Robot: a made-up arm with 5 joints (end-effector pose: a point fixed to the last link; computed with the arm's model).
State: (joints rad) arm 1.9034 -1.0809 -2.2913 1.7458 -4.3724
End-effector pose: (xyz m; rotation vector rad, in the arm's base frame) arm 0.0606 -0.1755 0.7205 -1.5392 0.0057 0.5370
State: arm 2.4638 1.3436 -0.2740 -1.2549 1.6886
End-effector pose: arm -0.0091 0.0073 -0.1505 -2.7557 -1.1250 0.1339
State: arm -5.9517 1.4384 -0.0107 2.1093 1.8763
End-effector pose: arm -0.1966 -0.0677 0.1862 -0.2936 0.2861 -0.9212
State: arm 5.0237 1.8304 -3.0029 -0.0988 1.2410
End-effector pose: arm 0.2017 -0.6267 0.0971 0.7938 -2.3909 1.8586
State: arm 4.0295 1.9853 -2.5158 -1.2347 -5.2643
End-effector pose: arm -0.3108 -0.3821 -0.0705 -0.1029 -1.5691 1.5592
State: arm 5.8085 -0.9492 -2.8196 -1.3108 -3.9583
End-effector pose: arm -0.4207 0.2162 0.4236 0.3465 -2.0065 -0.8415
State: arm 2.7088 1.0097 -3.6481 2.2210 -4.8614
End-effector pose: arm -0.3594 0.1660 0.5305 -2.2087 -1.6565 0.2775
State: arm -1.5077 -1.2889 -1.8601 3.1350 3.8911
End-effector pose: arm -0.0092 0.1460 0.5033 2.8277 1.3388 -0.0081
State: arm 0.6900 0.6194 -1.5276 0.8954 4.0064
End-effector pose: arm 0.4253 0.3510 0.0323 0.2734 3.1205 0.0141
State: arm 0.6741 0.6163 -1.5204 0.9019 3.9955
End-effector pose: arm 0.4291 0.3428 0.0303 0.2819 3.1273 0.0024
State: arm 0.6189 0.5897 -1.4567 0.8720 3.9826
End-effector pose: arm 0.4390 0.3127 0.0208 -0.3478 -3.1185 0.0052
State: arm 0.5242 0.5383 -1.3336 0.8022 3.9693
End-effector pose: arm 0.4495 0.2599 0.0039 -0.4741 -3.1002 0.0068
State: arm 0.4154 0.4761 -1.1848 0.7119 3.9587
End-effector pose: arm 0.4514 0.1991 -0.0152 -0.6262 -3.0759 0.0029
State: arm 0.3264 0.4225 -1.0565 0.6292 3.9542
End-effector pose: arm 0.4448 0.1506 -0.0302 0.7553 3.0453 0.0041
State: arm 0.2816 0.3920 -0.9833 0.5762 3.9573
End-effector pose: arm 0.4379 0.1267 -0.0379 0.8256 3.0178 0.0123
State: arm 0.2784 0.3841 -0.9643 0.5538 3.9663
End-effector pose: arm 0.4357 0.1245 -0.0391 0.8414 3.0034 0.0216
